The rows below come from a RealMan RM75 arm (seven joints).
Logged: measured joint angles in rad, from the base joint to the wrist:
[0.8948, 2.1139, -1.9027, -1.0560, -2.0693, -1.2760, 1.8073]
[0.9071, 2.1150, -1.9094, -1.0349, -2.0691, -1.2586, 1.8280]
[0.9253, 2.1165, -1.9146, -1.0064, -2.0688, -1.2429, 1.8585]
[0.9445, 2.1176, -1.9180, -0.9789, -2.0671, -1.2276, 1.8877]
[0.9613, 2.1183, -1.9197, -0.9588, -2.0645, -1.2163, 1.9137]
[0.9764, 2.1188, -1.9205, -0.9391, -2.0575, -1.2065, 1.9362]
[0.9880, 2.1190, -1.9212, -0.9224, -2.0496, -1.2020, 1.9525]
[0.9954, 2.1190, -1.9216, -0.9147, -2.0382, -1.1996, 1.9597]
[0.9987, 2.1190, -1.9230, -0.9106, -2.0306, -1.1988, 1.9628]
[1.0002, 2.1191, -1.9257, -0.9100, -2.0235, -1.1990, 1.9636]
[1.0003, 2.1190, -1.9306, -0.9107, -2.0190, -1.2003, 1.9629]
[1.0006, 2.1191, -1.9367, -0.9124, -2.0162, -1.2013, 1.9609]
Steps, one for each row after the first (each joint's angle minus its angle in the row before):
[0.0123, 0.0011, -0.0067, 0.0211, 0.0002, 0.0174, 0.0207]
[0.0182, 0.0015, -0.0052, 0.0285, 0.0003, 0.0157, 0.0305]
[0.0192, 0.0011, -0.0034, 0.0275, 0.0017, 0.0153, 0.0292]
[0.0168, 0.0007, -0.0017, 0.0201, 0.0026, 0.0113, 0.0260]
[0.0151, 0.0005, -0.0008, 0.0197, 0.0070, 0.0098, 0.0225]
[0.0116, 0.0002, -0.0007, 0.0167, 0.0079, 0.0045, 0.0163]
[0.0074, 0.0000, -0.0004, 0.0077, 0.0114, 0.0024, 0.0072]
[0.0033, 0.0000, -0.0014, 0.0041, 0.0076, 0.0008, 0.0031]
[0.0015, 0.0001, -0.0027, 0.0006, 0.0071, -0.0002, 0.0008]
[0.0001, -0.0001, -0.0049, -0.0007, 0.0045, -0.0013, -0.0007]
[0.0003, 0.0001, -0.0061, -0.0017, 0.0028, -0.0010, -0.0020]

